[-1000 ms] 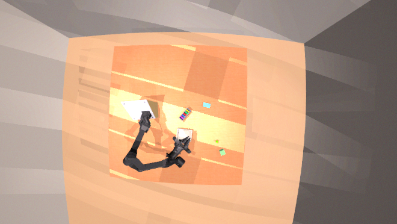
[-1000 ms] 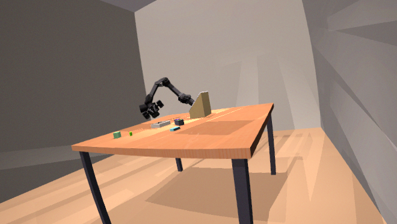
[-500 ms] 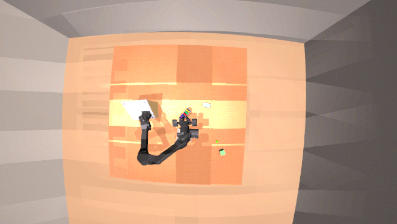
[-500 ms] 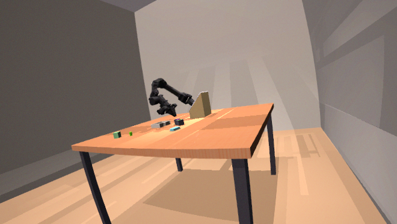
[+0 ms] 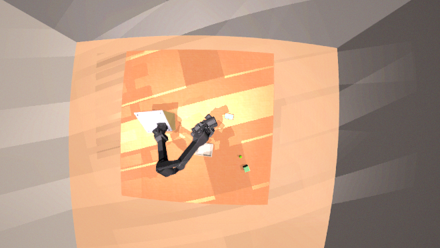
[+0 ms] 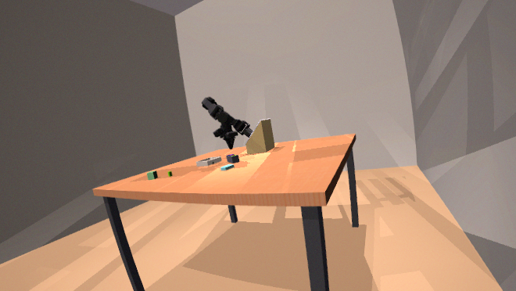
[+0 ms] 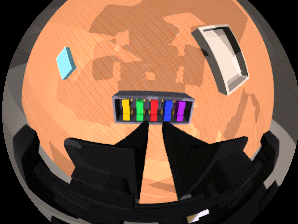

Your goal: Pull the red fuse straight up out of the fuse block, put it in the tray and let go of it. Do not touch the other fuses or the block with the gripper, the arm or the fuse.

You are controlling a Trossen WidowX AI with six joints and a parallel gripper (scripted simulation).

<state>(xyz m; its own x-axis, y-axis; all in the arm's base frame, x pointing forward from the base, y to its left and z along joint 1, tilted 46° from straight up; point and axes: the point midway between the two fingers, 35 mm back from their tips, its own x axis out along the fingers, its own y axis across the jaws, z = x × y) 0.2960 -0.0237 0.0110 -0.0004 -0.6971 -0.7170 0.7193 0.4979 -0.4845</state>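
The red fuse is 50 mm below my gripper tip. From my gripper tip the other things lie so: light blue flat piece 190 mm ahead, 70 mm to the left, 70 mm below; small green piece 260 mm to the right, 260 mm ahead, 60 mm below; grey tray 180 mm to the right, 70 mm below, 20 mm behind.
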